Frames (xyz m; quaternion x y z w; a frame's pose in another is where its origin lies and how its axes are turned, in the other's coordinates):
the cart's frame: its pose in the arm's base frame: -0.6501 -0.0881 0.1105 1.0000 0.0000 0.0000 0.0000
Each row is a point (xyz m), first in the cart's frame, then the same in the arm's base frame.
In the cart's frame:
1: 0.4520 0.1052 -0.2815
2: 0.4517 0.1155 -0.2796
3: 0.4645 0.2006 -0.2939
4: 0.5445 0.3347 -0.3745
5: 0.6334 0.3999 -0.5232
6: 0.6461 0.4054 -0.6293
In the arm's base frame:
1: -0.1981 -0.1933 0.3920
2: -0.1984 -0.2036 0.3901
3: -0.1856 -0.2887 0.4044
4: -0.1056 -0.4228 0.4850
5: -0.0167 -0.4880 0.6337
6: -0.0040 -0.4935 0.7398

